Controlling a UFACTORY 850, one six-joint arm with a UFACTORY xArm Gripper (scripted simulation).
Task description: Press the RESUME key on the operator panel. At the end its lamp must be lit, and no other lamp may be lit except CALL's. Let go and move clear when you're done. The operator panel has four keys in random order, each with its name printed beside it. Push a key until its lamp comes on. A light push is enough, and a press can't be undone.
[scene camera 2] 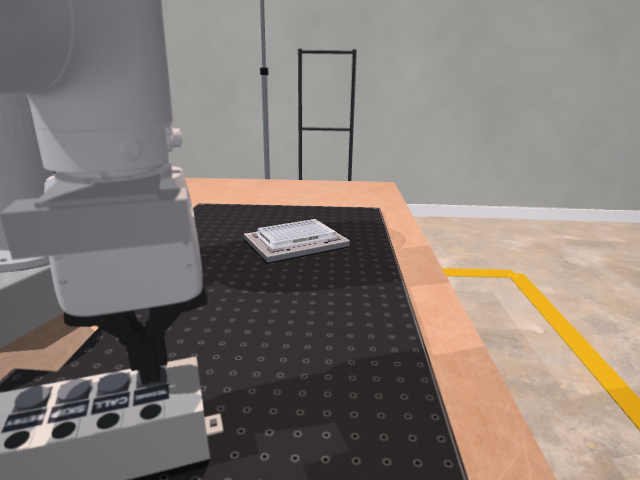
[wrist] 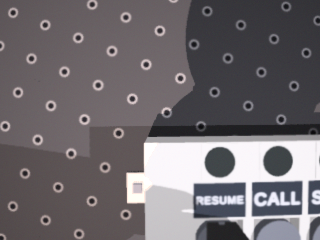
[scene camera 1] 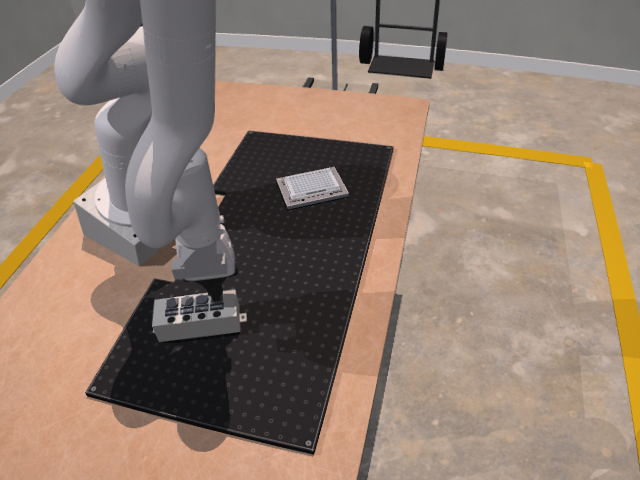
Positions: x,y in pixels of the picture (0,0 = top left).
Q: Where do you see a grey operator panel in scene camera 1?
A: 209,319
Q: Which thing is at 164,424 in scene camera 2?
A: A grey operator panel.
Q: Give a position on a grey operator panel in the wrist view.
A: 245,179
